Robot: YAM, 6 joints.
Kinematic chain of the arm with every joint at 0, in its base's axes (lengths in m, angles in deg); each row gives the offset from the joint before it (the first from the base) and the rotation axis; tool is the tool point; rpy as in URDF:
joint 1: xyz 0 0 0.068 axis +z
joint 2: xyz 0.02 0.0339 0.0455 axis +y
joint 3: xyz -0.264 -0.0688 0 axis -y
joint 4: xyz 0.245 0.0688 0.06 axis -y
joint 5: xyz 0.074 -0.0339 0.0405 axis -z
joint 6: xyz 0.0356 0 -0.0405 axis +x
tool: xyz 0 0 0 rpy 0 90 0
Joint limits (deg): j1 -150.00..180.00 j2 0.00..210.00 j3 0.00..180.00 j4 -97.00..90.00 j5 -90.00..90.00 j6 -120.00..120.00
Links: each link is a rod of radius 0.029 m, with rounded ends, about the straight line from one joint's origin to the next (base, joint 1, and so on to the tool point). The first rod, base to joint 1, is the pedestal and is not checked.
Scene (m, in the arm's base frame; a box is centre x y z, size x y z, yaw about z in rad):
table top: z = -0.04
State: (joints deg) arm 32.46 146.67 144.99 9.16 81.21 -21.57
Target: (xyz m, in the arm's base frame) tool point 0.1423 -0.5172 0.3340
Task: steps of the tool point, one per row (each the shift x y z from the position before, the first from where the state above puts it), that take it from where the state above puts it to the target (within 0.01 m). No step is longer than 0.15 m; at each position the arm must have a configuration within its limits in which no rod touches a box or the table.
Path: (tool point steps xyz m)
1: 0.0498 -0.1367 0.0020
2: 0.0129 -0.1440 0.0019
3: -0.0242 -0.1414 0.0019
4: -0.0593 -0.1294 0.0017
5: -0.0898 -0.1090 0.0018
6: -0.1138 -0.0816 0.0015
7: -0.1298 -0.0492 0.0015

